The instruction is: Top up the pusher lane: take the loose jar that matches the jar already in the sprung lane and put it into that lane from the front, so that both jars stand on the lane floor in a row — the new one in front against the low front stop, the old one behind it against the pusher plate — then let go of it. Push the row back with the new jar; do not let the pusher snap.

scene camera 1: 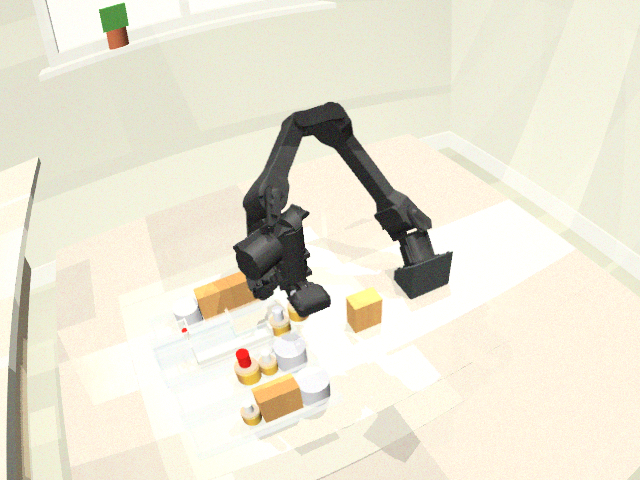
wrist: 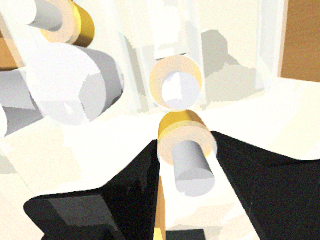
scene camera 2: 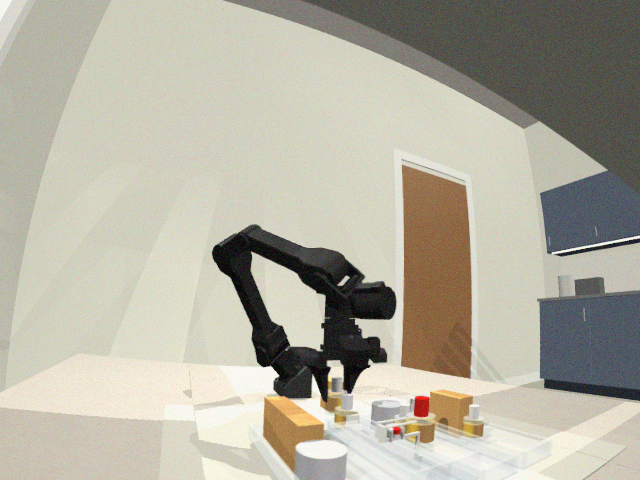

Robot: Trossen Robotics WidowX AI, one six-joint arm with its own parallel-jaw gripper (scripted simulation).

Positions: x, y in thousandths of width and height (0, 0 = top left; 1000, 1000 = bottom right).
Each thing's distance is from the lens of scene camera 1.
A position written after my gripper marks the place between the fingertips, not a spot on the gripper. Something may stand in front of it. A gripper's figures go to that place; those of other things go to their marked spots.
my gripper (scene camera 1: 466, 643): 94 cm
clear-walled lane (scene camera 1: 274, 751): 95 cm
